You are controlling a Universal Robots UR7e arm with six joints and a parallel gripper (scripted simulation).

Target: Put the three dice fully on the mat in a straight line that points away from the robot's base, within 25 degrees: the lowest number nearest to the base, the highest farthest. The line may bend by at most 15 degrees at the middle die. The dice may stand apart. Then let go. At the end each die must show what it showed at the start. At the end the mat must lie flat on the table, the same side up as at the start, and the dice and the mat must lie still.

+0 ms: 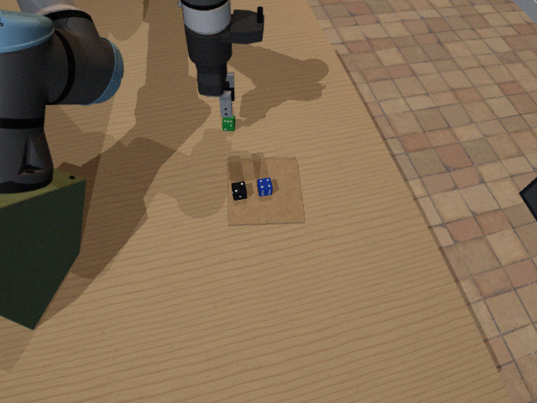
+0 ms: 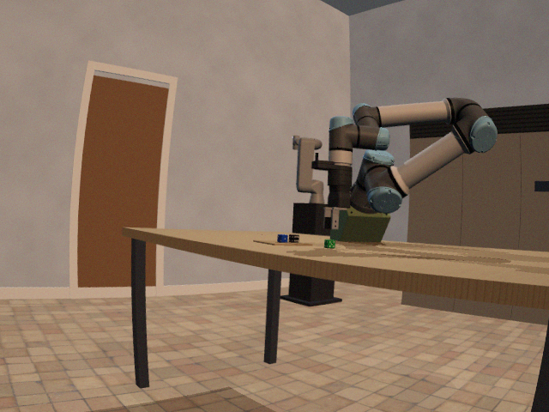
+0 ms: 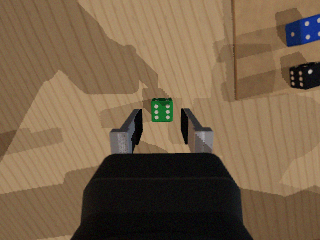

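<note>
Right now the green die is 6 cm below my hand. Also, from my hand: blue die 17 cm to the right, 6 cm below, 4 cm ahead; black die 17 cm to the right, 6 cm below, 1 cm behind; mat 17 cm to the right, 7 cm below, 4 cm ahead.
</note>
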